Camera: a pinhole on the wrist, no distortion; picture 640 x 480 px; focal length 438.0 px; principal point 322.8 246.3 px. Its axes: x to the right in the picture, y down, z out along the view. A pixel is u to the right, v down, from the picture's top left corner.
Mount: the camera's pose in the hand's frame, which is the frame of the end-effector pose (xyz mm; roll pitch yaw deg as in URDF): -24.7 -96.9 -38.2 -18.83 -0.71 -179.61
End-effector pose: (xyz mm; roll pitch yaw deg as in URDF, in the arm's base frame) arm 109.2 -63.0 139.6 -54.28 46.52 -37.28
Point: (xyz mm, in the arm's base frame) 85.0 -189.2 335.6
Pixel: outside the picture
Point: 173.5 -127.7 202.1
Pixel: 119 91
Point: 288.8 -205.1 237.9
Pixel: 79 326
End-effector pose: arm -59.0 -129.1 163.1 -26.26 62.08 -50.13
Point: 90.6 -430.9 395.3
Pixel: 359 275
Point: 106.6 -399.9 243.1
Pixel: 187 223
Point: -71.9 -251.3 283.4
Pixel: 476 248
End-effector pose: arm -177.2 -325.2 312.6 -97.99 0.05 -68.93
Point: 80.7 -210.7 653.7
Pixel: 316 472
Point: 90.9 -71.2 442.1
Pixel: 469 196
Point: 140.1 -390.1 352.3
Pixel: 20 67
